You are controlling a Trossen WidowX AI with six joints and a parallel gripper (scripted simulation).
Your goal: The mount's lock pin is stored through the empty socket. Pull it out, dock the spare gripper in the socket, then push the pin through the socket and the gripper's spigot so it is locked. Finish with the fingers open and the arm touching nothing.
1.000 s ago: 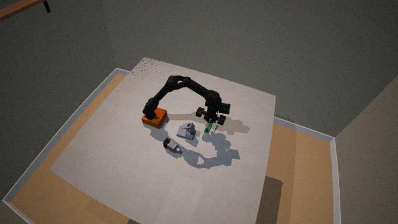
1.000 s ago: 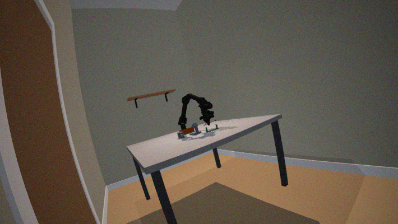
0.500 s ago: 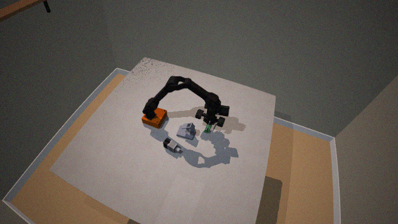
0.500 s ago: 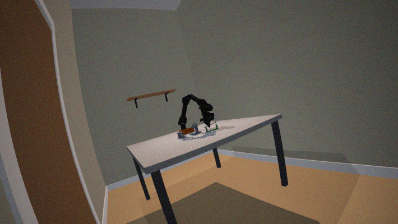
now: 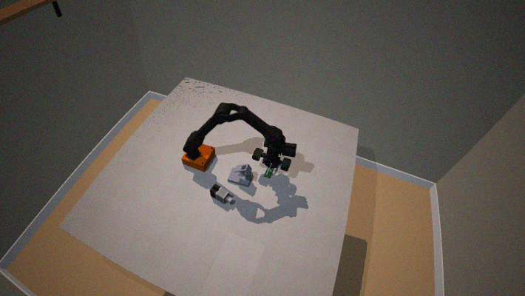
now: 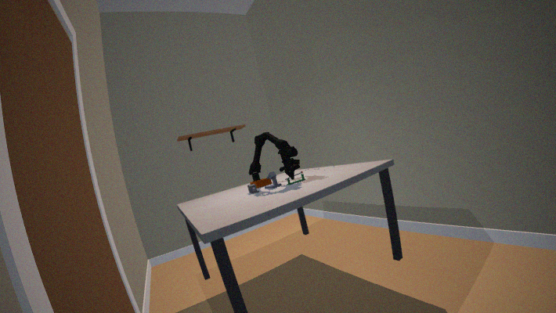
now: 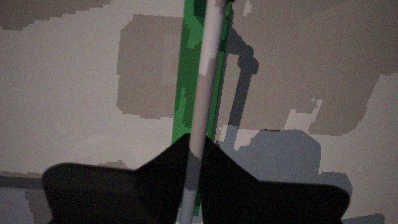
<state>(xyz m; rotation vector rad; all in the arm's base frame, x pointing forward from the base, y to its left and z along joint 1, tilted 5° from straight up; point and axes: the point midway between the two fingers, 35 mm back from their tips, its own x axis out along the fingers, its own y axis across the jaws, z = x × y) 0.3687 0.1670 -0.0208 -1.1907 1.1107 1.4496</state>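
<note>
Right now the green pin rest is 2 cm to the left of my gripper tip. Also, from my gripper tip: spare gripper 11 cm behind, 27 cm to the right; mount 9 cm behind, 12 cm to the right, 3 cm above.
</note>
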